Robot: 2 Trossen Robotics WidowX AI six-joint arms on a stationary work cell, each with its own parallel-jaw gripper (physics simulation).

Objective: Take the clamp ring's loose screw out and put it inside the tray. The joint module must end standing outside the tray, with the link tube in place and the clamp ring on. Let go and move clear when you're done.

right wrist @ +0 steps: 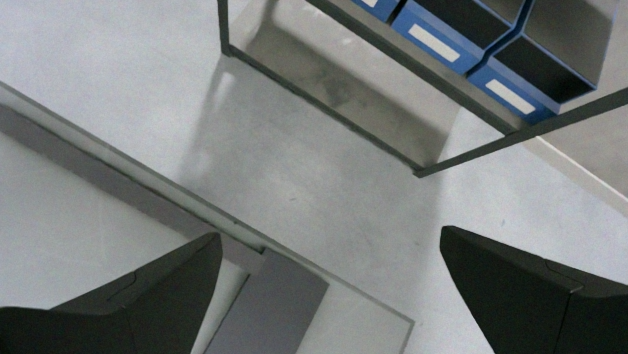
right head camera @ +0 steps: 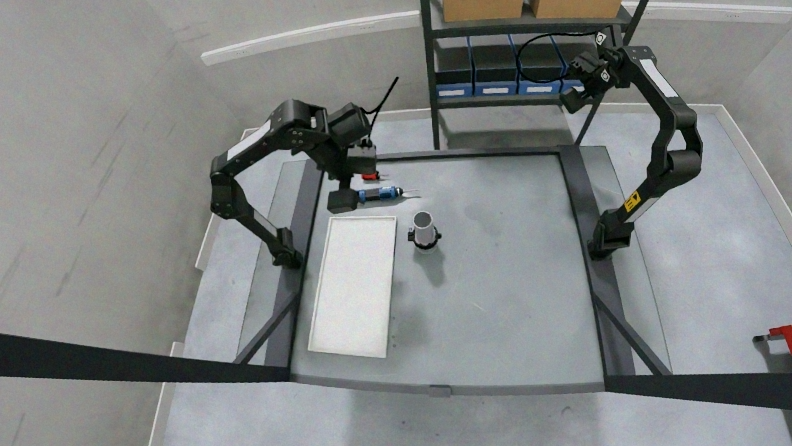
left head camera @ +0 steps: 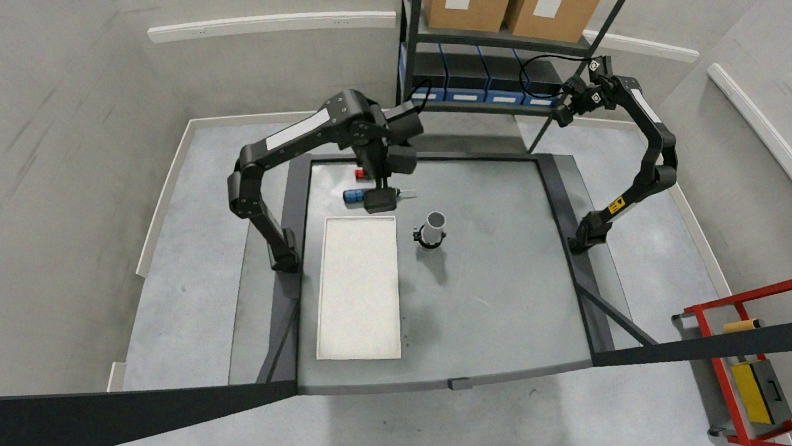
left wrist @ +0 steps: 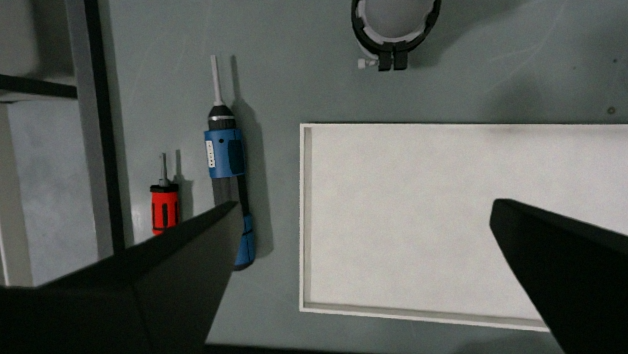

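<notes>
The joint module stands upright on the table right of the tray. The grey link tube stands upright in it, with the black clamp ring around it. In the left wrist view, a light-coloured screw sticks out sideways from the ring's two lugs. The tray is empty. My left gripper is open and empty, pointing down above the tray and screwdrivers. My right gripper is open and empty, away from the table's work area at the back right.
A blue screwdriver and a smaller red screwdriver lie behind the tray, partly covered by my left arm in the head views. A dark frame edges the table. A shelf with blue bins stands behind it.
</notes>
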